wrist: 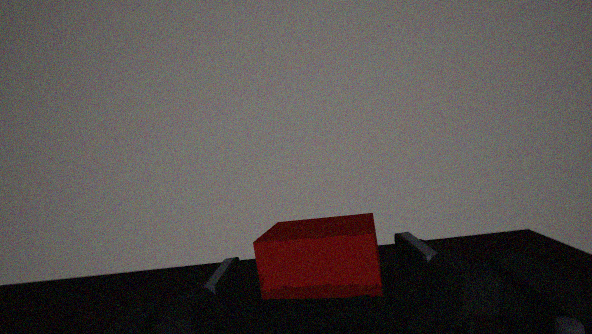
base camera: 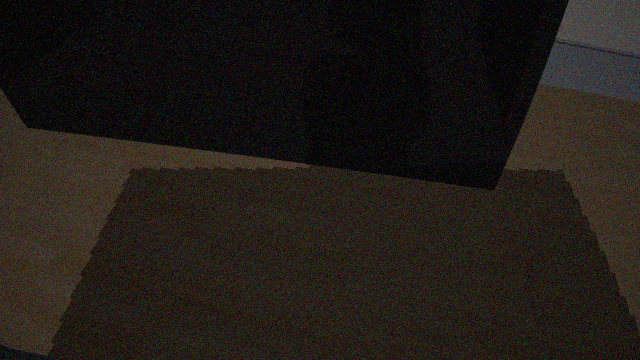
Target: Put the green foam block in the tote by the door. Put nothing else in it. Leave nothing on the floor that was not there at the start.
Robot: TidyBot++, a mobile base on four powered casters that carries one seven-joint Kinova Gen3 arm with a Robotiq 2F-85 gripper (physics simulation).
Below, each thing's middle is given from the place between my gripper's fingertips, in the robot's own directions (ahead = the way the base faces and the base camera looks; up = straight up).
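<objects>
Red block (wrist: 333, 257): 20 mm below my hand, 80 mm ahead of it and 10 mm to the right of it.
</objects>
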